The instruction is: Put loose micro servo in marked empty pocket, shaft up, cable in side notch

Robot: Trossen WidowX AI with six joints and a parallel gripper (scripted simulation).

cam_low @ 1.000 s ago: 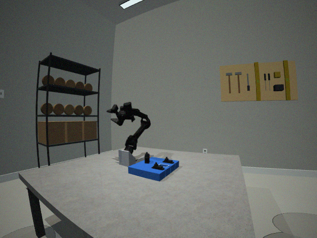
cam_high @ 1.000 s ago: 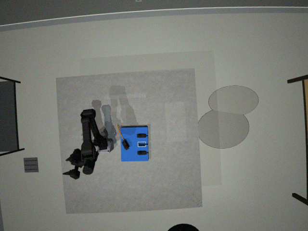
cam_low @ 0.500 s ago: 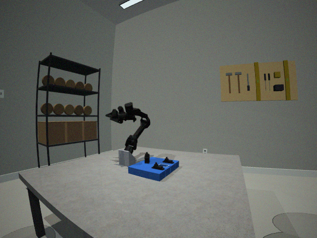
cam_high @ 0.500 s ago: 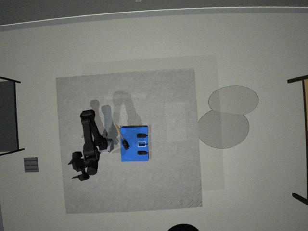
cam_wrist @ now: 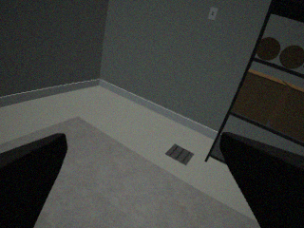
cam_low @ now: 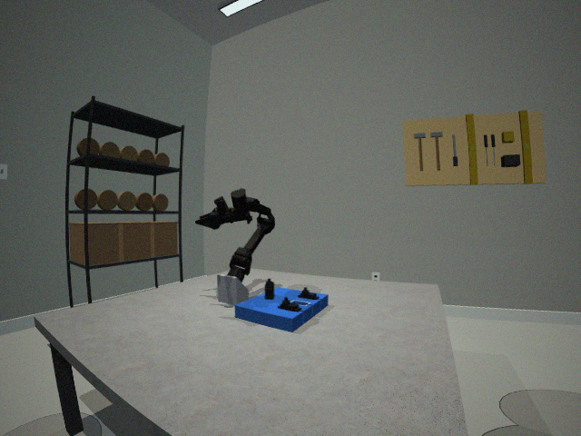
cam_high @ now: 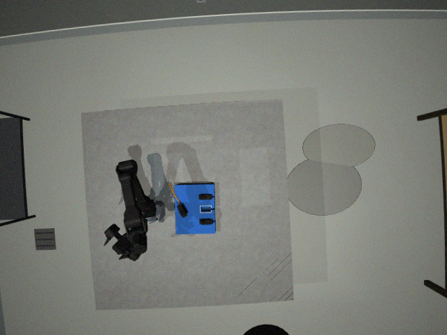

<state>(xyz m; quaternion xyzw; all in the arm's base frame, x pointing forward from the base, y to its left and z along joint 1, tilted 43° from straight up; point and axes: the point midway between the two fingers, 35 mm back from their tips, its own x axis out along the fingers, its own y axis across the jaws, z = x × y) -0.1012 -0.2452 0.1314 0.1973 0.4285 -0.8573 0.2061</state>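
Right now my gripper tip is 33 cm above the blue deck, 31 cm short of it and 8 cm to the right of it.
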